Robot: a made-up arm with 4 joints.
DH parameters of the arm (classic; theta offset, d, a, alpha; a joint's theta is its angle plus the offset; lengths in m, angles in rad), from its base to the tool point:
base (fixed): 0 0.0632 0 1.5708
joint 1: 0 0.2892 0.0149 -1.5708
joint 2: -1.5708 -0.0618 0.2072 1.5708
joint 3: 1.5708 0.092 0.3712 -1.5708
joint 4: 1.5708 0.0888 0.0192 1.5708
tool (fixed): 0 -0.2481 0 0
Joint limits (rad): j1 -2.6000..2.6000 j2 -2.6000..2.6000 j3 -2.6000..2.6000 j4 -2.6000..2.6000
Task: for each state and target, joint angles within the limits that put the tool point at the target. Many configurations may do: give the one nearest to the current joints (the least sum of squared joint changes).
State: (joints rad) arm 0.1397 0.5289 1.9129 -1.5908
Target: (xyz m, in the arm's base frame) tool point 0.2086 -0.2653 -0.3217
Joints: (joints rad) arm 0.0915 0.3324 2.4261 -1.5049
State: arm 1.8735 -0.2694 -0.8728 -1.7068
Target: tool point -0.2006 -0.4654 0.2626
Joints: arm 1.4235 0.0818 -0.2452 -1.1018
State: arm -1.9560 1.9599 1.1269 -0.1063
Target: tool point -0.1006 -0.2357 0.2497
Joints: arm -2.0510 2.3951 1.6647 -1.0674
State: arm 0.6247 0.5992 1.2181 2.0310
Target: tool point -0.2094 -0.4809 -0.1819
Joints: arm 0.7517 1.0097 1.2750 1.6819
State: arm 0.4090 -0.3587 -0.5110 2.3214
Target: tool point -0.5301 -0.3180 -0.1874
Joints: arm 1.1182 -0.7338 -0.4944 1.9257
